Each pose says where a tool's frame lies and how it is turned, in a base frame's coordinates. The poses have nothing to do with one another.
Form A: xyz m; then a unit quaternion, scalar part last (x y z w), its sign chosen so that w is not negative.
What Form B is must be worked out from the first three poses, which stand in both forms.
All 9 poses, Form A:
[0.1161 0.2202 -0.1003 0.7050 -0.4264 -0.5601 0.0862]
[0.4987 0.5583 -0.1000 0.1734 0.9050 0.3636 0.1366]
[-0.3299 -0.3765 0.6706 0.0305 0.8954 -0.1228 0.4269]
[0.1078 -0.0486 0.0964 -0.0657 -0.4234 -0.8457 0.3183]
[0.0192 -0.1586 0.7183 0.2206 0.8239 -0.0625 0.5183]
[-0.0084 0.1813 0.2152 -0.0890 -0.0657 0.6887 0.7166]
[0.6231 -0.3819 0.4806 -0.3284 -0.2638 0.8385 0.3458]
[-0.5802 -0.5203 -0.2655 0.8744 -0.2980 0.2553 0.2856]
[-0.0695 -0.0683 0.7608 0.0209 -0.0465 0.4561 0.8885]
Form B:
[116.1 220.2 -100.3 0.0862 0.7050 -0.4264 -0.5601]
[498.7 558.3 -100.0 0.1366 0.1734 0.9050 0.3636]
[-329.9 -376.5 670.6 0.4269 0.0305 0.8954 -0.1228]
[107.8 -48.6 96.4 0.3183 -0.0657 -0.4234 -0.8457]
[19.2 -158.6 718.3 0.5183 0.2206 0.8239 -0.0625]
[-8.4 181.3 215.2 0.7166 -0.0890 -0.0657 0.6887]
[623.1 -381.9 480.6 0.3458 -0.3284 -0.2638 0.8385]
[-580.2 -520.3 -265.5 0.2856 0.8744 -0.2980 0.2553]
[-69.5 -68.3 760.8 0.8885 0.0209 -0.0465 0.4561]

